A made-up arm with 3 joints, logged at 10 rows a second.
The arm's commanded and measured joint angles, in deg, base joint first. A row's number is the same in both.
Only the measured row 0 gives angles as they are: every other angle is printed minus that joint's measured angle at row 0.
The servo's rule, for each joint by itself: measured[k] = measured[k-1] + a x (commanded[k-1-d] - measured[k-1]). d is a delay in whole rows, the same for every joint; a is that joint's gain. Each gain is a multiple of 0.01, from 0.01 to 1. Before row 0 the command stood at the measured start. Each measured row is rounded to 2 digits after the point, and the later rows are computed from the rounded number. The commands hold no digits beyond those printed.
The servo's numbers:
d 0
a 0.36 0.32 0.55
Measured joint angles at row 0:
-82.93 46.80 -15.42
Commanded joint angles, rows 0 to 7:
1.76 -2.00 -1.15
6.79 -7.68 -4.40
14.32 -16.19 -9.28
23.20 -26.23 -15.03
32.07 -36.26 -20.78
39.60 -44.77 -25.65
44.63 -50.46 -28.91
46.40 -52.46 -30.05
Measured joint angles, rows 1 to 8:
0.63 -0.64 -0.63
2.85 -2.89 -2.70
6.98 -7.15 -6.32
12.82 -13.26 -11.11
19.75 -20.62 -16.43
26.90 -28.35 -21.50
33.28 -35.43 -25.58
38.00 -40.88 -28.04

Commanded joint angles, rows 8 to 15:
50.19 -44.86 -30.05
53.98 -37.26 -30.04
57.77 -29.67 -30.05
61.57 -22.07 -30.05
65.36 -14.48 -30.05
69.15 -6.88 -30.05
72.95 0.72 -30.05
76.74 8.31 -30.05
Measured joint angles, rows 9 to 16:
42.39 -42.15 -29.15
46.56 -40.59 -29.64
50.60 -37.10 -29.87
54.55 -32.29 -29.97
58.44 -26.59 -30.01
62.30 -20.28 -30.03
66.13 -13.56 -30.04
69.95 -6.56 -30.05

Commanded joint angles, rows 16 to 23:
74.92 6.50 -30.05
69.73 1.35 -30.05
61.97 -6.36 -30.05
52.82 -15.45 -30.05
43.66 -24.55 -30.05
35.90 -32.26 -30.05
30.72 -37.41 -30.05
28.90 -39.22 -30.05
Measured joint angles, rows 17 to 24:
71.74 -2.38 -30.05
71.02 -1.19 -30.05
67.76 -2.84 -30.05
62.38 -6.88 -30.05
55.64 -12.53 -30.05
48.53 -18.84 -30.05
42.12 -24.78 -30.05
37.36 -29.40 -30.05

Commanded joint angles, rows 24 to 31:
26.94 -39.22 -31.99
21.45 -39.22 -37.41
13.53 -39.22 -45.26
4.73 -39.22 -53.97
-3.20 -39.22 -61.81
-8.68 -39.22 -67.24
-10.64 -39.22 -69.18
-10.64 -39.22 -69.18
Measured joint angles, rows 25 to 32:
33.61 -32.54 -31.12
29.23 -34.68 -34.58
23.58 -36.13 -40.45
16.79 -37.12 -47.89
9.59 -37.79 -55.55
3.01 -38.25 -61.98
-1.90 -38.56 -65.94
-5.05 -38.77 -67.72

